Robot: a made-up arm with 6 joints. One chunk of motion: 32 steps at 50 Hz.
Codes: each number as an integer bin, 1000 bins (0 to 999) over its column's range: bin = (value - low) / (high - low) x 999, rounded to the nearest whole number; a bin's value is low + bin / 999 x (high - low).
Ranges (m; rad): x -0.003..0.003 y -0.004..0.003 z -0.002..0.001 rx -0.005..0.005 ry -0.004..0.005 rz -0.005..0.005
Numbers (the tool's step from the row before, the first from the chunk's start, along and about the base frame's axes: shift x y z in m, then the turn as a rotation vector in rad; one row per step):
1: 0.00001 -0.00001 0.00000 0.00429 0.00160 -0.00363
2: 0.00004 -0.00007 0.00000 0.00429 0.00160 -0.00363
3: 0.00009 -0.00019 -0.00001 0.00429 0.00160 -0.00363
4: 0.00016 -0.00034 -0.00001 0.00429 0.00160 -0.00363
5: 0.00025 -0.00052 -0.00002 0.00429 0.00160 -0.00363
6: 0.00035 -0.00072 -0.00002 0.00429 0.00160 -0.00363
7: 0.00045 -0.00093 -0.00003 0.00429 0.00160 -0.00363
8: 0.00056 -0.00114 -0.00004 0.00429 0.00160 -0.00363
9: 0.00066 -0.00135 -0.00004 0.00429 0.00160 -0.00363
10: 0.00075 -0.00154 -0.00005 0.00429 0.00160 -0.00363
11: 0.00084 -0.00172 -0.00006 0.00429 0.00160 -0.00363
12: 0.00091 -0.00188 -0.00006 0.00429 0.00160 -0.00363
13: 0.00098 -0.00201 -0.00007 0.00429 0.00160 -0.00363
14: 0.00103 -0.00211 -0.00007 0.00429 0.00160 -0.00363
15: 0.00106 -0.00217 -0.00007 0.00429 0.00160 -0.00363
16: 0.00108 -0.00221 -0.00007 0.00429 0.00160 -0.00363
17: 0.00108 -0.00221 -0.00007 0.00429 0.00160 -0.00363
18: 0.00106 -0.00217 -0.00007 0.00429 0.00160 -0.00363
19: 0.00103 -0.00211 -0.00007 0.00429 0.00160 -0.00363
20: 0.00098 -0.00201 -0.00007 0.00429 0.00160 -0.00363
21: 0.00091 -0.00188 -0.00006 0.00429 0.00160 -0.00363
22: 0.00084 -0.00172 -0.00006 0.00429 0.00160 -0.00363
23: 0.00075 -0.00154 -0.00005 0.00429 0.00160 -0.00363
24: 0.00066 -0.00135 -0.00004 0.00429 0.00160 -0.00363
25: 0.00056 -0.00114 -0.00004 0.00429 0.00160 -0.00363
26: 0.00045 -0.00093 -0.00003 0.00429 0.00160 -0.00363
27: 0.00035 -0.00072 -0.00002 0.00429 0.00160 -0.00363
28: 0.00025 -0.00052 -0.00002 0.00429 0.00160 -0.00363
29: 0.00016 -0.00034 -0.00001 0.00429 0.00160 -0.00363
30: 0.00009 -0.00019 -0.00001 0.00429 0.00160 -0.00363
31: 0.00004 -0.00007 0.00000 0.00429 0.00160 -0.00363
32: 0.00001 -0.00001 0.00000 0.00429 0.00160 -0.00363
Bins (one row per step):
1: 501 569 666 928 622 137
2: 506 561 666 928 622 137
3: 514 544 663 928 622 137
4: 526 522 663 928 622 137
5: 541 497 659 928 622 137
6: 558 468 659 928 622 137
7: 574 438 656 928 622 137
8: 593 408 653 928 622 137
9: 609 378 653 928 622 137
10: 624 351 649 928 622 137
11: 639 325 646 928 622 137
12: 651 303 646 928 622 137
13: 663 284 643 928 622 137
14: 671 270 643 928 622 137
15: 676 261 643 928 622 137
16: 679 255 643 928 622 137
17: 679 255 643 928 622 137
18: 676 261 643 928 622 137
19: 671 270 643 928 622 137
20: 663 284 643 928 622 137
21: 651 303 646 928 622 137
22: 639 325 646 928 622 137
23: 624 351 649 928 622 137
24: 609 378 653 928 622 137
25: 593 408 653 928 622 137
26: 574 438 656 928 622 137
27: 558 468 659 928 622 137
28: 541 497 659 928 622 137
29: 526 522 663 928 622 137
30: 514 544 663 928 622 137
31: 506 561 666 928 622 137
32: 501 569 666 928 622 137

